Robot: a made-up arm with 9 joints. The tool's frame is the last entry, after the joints.
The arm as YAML. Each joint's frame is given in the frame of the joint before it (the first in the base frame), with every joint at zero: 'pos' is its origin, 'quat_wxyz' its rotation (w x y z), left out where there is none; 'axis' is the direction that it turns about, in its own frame. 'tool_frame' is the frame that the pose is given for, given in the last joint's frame.
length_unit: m
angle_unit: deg
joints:
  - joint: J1
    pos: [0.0, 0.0, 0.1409]
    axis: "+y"
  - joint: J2
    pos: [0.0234, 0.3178, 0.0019]
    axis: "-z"
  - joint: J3
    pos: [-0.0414, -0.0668, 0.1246]
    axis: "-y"
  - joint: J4
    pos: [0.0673, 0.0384, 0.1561]
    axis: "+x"
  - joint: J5
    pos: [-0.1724, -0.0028, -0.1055]
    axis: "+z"
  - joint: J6
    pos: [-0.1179, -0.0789, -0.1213]
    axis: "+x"
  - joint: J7
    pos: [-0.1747, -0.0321, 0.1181]
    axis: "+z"
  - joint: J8
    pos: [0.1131, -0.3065, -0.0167]
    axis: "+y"
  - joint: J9
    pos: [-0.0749, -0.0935, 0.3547]
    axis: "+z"
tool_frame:
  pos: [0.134, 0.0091, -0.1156]
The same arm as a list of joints. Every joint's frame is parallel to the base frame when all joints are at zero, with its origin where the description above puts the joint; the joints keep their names.
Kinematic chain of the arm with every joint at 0, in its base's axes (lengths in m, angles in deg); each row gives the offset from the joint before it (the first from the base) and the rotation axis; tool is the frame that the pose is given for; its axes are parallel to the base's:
J1: xyz 0 0 0.1409 axis +y
J2: xyz 0.0234 0.3178 0.0019 axis -z
J3: xyz -0.0414 -0.0668 0.1246 axis -y
J4: xyz 0.0673 0.0384 0.1561 axis +x
J5: xyz -0.1724 -0.0028 -0.1055 axis +z
J6: xyz -0.1179 -0.0789 -0.1213 axis +x
J7: xyz -0.1747 -0.0321 0.1181 axis +z
J8: xyz 0.1131 -0.3065 -0.0167 axis +y
J9: xyz -0.0749 -0.0935 0.3547 axis +z
tool: xyz 0.134 0.0091 -0.1156

